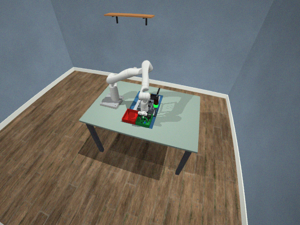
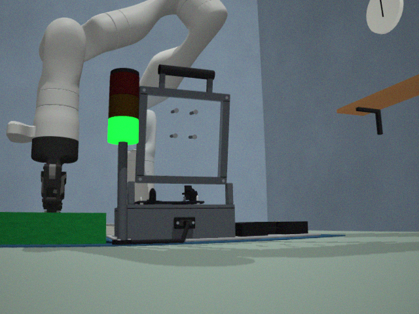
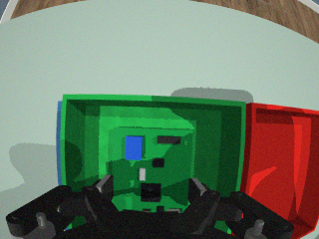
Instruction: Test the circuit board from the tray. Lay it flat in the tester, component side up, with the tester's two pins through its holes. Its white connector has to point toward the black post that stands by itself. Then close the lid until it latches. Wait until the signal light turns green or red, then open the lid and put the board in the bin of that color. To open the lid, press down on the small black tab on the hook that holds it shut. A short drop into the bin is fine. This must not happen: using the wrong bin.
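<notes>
Now: the green bin 1 cm below my hand. The rest, counted from my hand: red bin: 15 cm behind, 3 cm to the right, 1 cm below; then green circuit board: 1 cm below; then clear lid: 21 cm to the left, 16 cm above, 3 cm ahead.
</notes>
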